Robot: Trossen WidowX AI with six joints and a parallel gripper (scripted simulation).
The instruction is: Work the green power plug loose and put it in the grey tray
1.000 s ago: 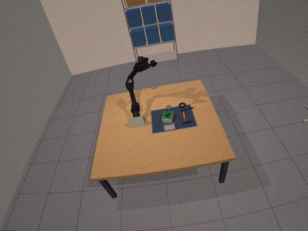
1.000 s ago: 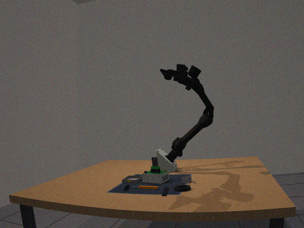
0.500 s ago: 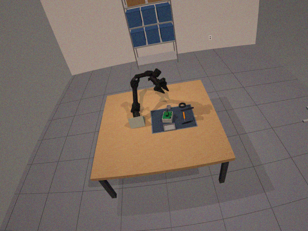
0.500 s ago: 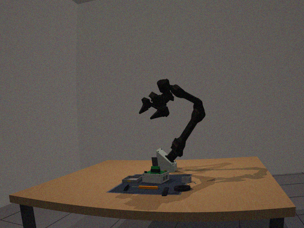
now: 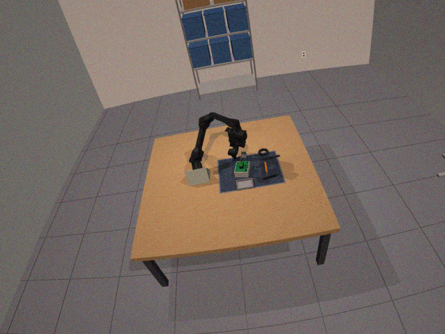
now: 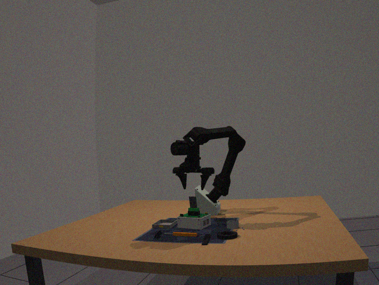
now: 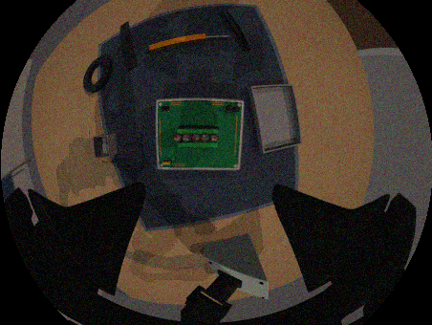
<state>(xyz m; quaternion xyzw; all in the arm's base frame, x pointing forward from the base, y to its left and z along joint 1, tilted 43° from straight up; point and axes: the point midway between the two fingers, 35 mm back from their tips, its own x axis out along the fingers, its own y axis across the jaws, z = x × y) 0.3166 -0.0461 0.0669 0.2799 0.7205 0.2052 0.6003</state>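
Now: the green power plug 8 cm below my gripper tip, 3 cm ahead of it and 1 cm to the left of it. Also, from my gripper tip: dark blue mat (17 cm below, 7 cm ahead, 1 cm to the left); grey tray (17 cm below, 13 cm to the right, 4 cm ahead); orange screwdriver (20 cm ahead, 16 cm below, 3 cm to the left).
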